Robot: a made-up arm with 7 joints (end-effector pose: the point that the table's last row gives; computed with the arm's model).
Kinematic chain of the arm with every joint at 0, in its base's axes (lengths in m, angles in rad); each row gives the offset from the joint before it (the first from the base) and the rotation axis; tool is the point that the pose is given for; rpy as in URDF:
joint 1: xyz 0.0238 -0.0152 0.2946 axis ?
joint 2: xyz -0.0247 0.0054 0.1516 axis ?
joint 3: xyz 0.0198 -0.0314 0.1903 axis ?
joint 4: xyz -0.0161 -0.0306 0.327 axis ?
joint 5: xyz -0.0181 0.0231 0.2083 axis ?
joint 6: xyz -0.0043 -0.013 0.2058 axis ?
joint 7: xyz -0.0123 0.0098 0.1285 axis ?
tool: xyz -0.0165 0.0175 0.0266 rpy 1.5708 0 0
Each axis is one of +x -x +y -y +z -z.
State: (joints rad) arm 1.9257 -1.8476 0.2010 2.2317 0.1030 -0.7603 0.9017
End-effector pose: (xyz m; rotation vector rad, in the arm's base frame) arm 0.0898 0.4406 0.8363 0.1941 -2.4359 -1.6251
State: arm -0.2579 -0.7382 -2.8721 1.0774 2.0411 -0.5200 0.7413
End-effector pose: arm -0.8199 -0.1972 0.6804 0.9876 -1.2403 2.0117
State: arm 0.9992 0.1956 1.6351 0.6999 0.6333 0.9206 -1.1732
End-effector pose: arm -0.2662 -0.2867 1.3367 -1.6482 1.7254 1.0149
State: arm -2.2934 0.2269 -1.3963 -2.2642 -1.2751 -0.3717 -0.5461
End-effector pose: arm 0.3232 0.3127 0.5641 -0.6581 0.5393 -0.8087
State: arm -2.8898 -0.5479 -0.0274 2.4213 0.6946 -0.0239 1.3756
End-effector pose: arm -0.2222 0.0551 0.7318 0.1090 -0.6189 1.3860
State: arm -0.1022 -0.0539 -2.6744 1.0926 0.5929 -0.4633 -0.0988
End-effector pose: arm -0.4360 0.0480 1.2740 -0.0575 1.2435 1.7351
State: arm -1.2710 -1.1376 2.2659 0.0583 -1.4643 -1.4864 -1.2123
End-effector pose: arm -0.3308 -0.8407 0.7375 0.7937 -1.4912 1.8234
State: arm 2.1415 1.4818 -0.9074 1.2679 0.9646 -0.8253 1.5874
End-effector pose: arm -0.0406 -0.8480 0.2831 0.3509 -0.2322 -2.7328
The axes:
joint 1: -z
joint 2: +y
joint 3: -z
joint 4: +y
joint 5: -z
joint 6: +y
joint 7: -z

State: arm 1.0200 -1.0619 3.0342 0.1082 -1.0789 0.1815 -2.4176
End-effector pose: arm -0.5124 0.8144 0.9400 0.6964 -0.9913 0.4568
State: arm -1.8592 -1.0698 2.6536 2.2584 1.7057 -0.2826 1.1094
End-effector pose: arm 0.3590 -0.2461 0.2345 -0.5854 0.8315 -0.9528
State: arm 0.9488 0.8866 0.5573 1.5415 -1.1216 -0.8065 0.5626
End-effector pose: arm 0.1192 -0.8037 0.5497 -1.7710 0.5112 2.0574
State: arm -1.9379 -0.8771 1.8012 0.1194 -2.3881 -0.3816 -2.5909
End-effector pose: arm 0.4423 -0.7817 1.0969 1.6738 0.2844 -1.7232
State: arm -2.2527 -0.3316 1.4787 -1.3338 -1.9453 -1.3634 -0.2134
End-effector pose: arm -0.0073 -0.5623 0.9979 0.0702 -0.0818 -2.4887
